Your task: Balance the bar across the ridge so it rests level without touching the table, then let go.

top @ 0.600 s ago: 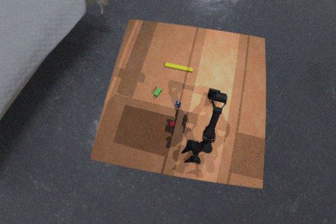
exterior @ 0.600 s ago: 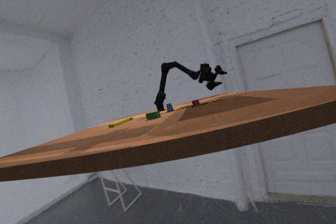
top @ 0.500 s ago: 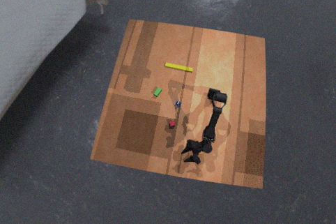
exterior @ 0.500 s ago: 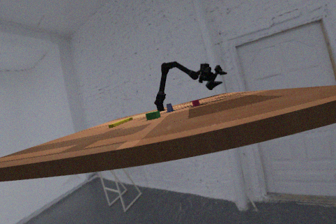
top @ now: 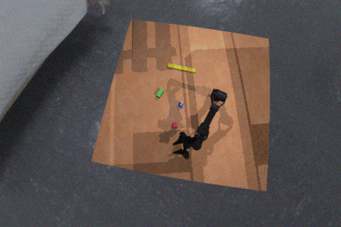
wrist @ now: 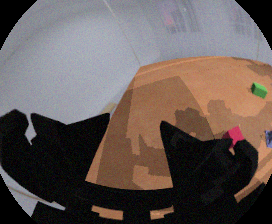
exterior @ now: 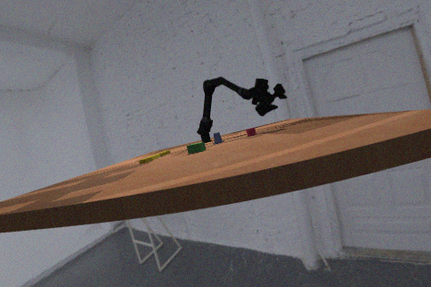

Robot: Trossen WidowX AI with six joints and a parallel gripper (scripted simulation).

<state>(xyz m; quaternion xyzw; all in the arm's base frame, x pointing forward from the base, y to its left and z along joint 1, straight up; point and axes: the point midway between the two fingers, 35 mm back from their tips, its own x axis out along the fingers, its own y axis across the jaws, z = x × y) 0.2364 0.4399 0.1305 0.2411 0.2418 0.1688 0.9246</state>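
The green block lies 17 cm ahead of my gripper tip, 41 cm to the right of it and 10 cm below it. Also, from my gripper tip: yellow bar: 4 cm ahead, 66 cm to the right, 11 cm below; red block: 1 cm ahead, 18 cm to the right, 10 cm below.
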